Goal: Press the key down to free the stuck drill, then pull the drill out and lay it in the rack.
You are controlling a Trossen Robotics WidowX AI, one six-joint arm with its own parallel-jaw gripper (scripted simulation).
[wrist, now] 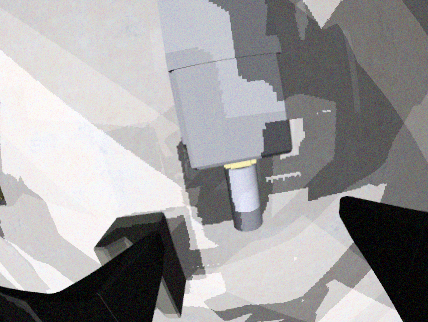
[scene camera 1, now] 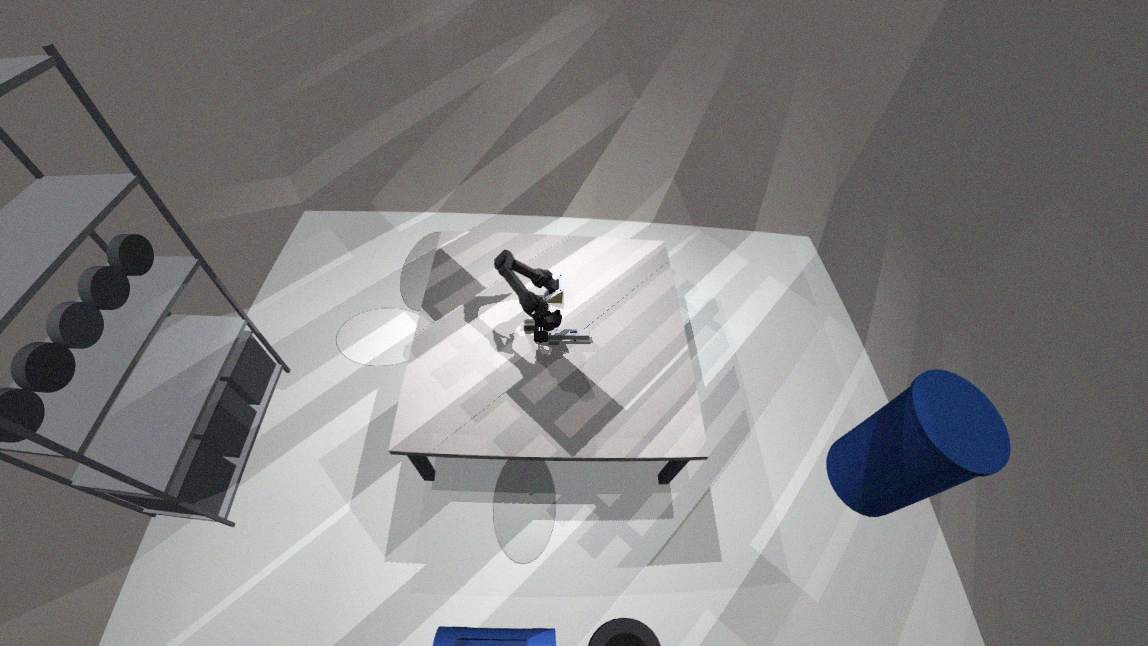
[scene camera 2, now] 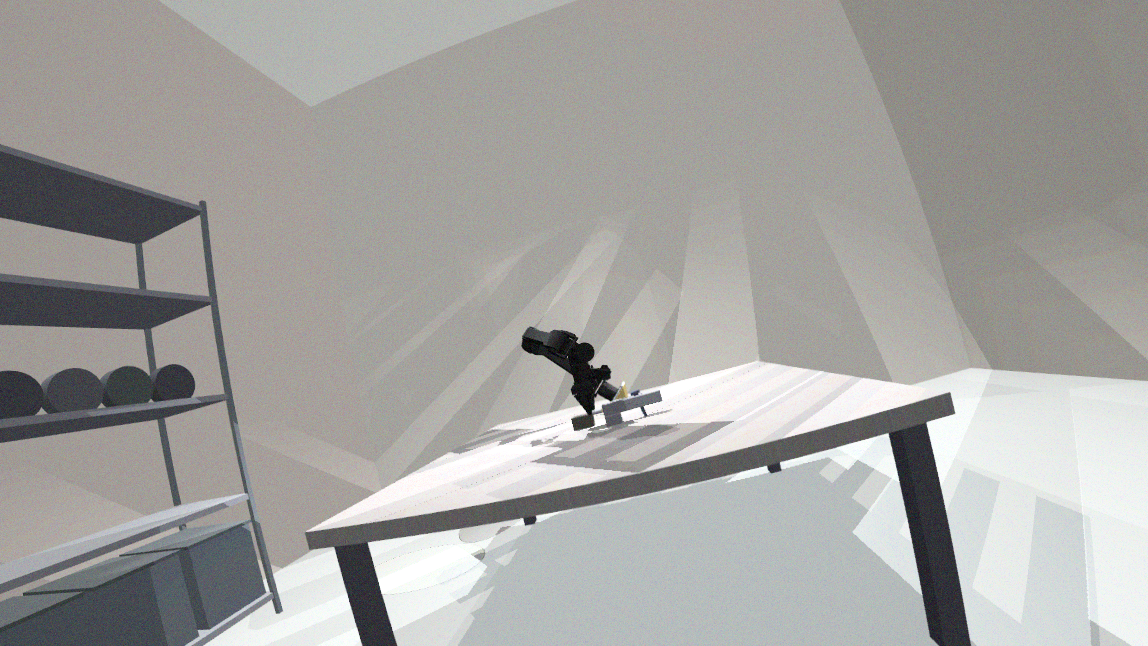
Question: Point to a drill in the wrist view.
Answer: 242,178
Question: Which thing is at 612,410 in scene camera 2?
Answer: A grey housing.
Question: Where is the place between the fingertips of my gripper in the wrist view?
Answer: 254,225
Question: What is my gripper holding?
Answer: Nothing.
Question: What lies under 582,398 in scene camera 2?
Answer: My gripper.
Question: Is my gripper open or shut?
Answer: Open.
